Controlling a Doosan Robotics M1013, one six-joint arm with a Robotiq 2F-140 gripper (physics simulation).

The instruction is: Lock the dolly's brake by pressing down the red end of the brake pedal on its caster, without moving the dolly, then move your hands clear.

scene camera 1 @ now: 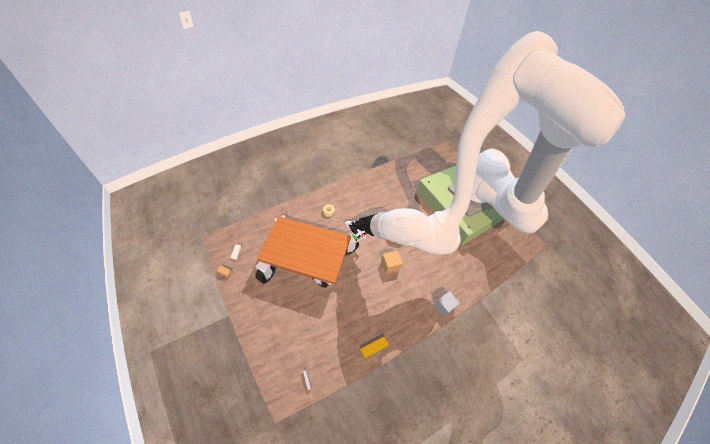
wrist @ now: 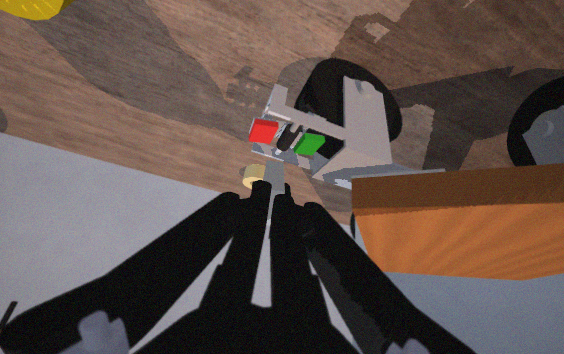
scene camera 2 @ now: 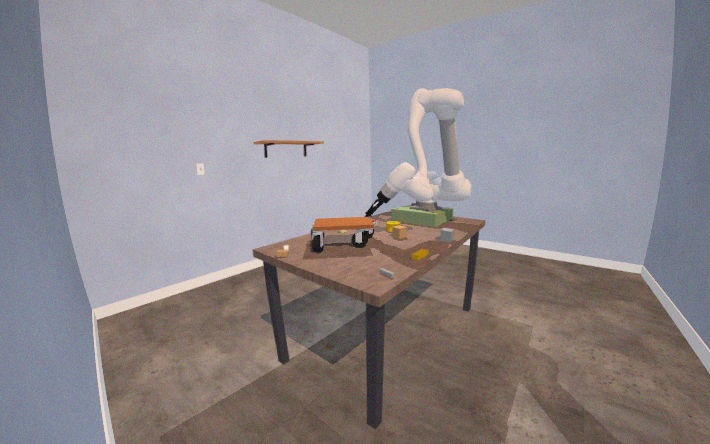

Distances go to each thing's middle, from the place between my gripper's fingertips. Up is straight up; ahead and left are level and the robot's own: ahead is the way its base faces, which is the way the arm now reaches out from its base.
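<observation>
The brake pedal (wrist: 262, 130) is 70 mm to the left of my gripper and 20 mm behind it. As for the caster bracket (wrist: 366, 150), my gripper is 20 mm above it, 20 mm short of it and 70 mm to the right of it.
</observation>
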